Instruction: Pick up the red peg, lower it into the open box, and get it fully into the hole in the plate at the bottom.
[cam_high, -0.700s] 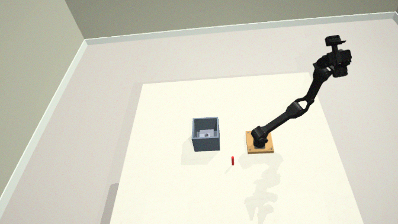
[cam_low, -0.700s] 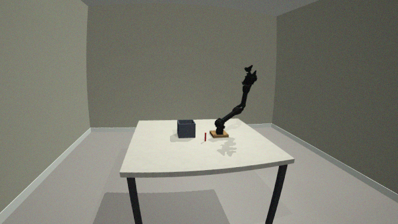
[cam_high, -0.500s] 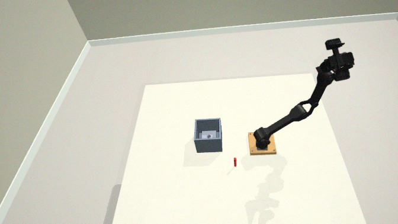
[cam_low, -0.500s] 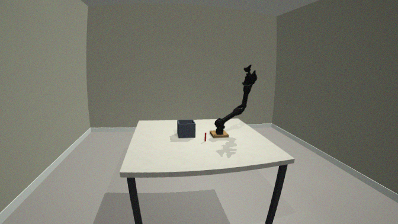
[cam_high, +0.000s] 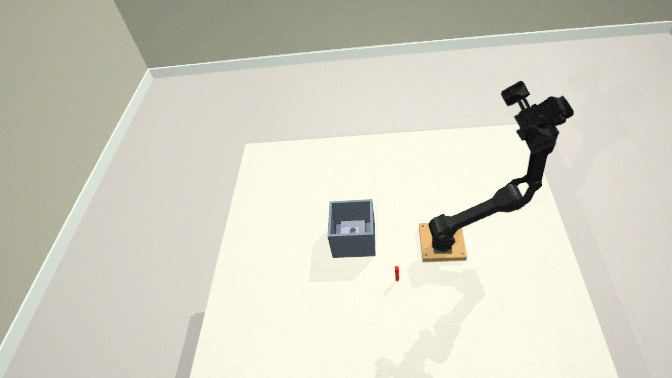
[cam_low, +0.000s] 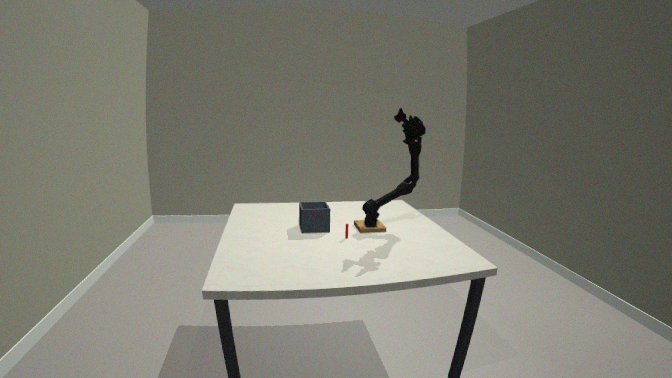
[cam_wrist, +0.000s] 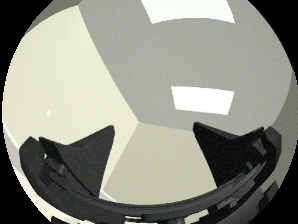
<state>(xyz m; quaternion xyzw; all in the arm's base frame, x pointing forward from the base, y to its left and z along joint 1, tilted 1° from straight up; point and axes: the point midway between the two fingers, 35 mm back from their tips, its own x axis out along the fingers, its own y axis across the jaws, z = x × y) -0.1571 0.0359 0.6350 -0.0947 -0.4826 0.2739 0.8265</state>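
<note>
Now: the red peg 310 mm ahead of my gripper tip, 70 mm to the left of it and 640 mm below it. Also, from my gripper tip: light grey plate 480 mm ahead, 110 mm to the right, 640 mm below.
</note>
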